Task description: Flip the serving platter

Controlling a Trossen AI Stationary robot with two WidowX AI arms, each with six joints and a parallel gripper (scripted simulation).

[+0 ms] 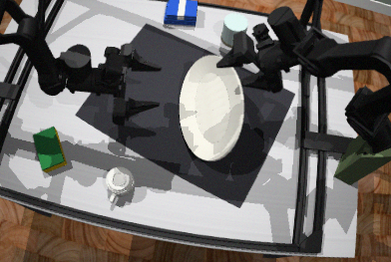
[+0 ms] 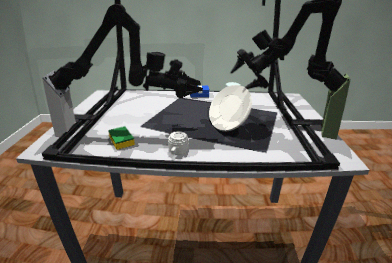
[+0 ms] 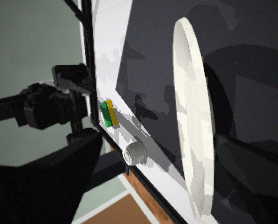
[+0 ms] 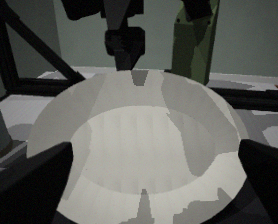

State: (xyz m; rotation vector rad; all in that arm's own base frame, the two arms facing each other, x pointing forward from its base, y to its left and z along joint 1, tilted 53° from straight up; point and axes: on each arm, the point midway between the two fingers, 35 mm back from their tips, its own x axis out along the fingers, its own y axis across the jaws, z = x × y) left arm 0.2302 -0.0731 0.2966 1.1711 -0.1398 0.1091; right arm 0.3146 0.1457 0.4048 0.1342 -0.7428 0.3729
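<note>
My left hand is 40 mm short of the cream serving platter, 50 mm to the left of it and 130 mm above it. Round my left hand: green sponge (200 mm ahead, 470 mm to the right, 180 mm below); then mug (260 mm ahead, 250 mm to the right, 160 mm below); then dark drying mat (120 mm to the right, 200 mm below).
My right hand is 160 mm to the right of the cream serving platter, 110 mm above it and 20 mm past it. The rest, counted from my right hand: green sponge: 260 mm to the right, 160 mm below, 140 mm ahead; then mug: 210 mm ahead, 140 mm below, 50 mm to the right; then dark drying mat: 180 mm below, 90 mm to the left, 50 mm behind.
</note>
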